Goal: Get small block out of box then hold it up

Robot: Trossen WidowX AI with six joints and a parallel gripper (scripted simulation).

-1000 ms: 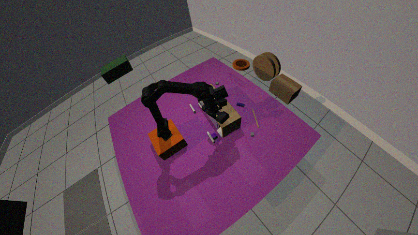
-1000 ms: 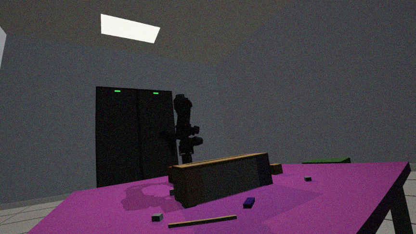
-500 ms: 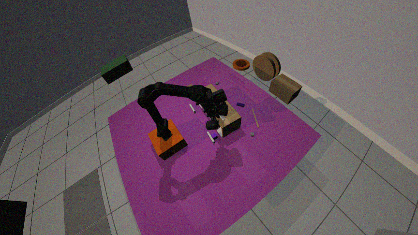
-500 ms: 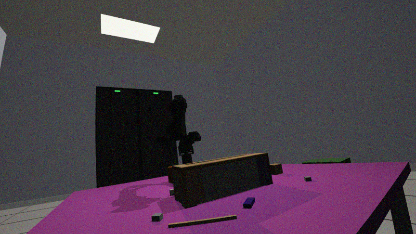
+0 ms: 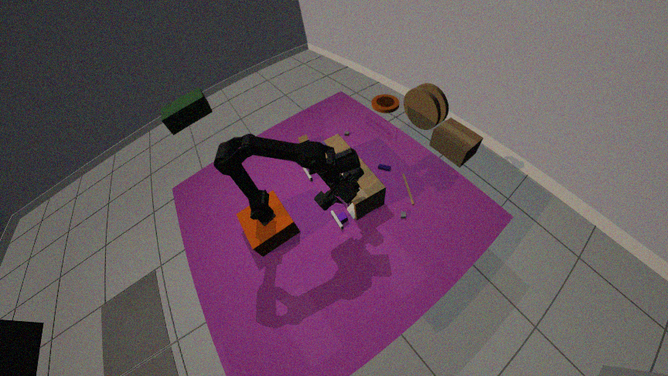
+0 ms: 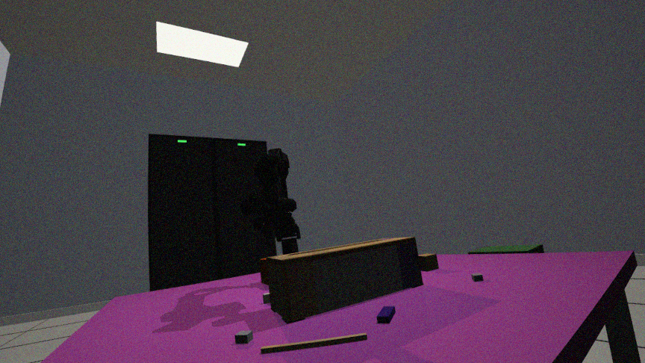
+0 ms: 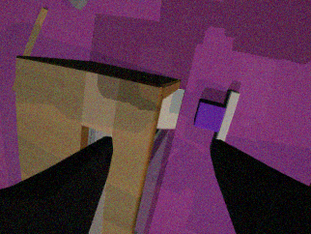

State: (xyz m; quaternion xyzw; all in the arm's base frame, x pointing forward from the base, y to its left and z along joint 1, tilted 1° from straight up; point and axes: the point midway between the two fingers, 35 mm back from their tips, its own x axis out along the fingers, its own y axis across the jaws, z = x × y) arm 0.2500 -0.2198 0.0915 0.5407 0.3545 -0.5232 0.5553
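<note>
Right now my gripper tip is 30 mm past the purple block, 20 mm to the right of it and 140 mm above it. Also, from my gripper tip: box 90 mm ahead, 140 mm to the left, 100 mm below; wooden stick 270 mm ahead, 110 mm to the right, 150 mm below.
</note>
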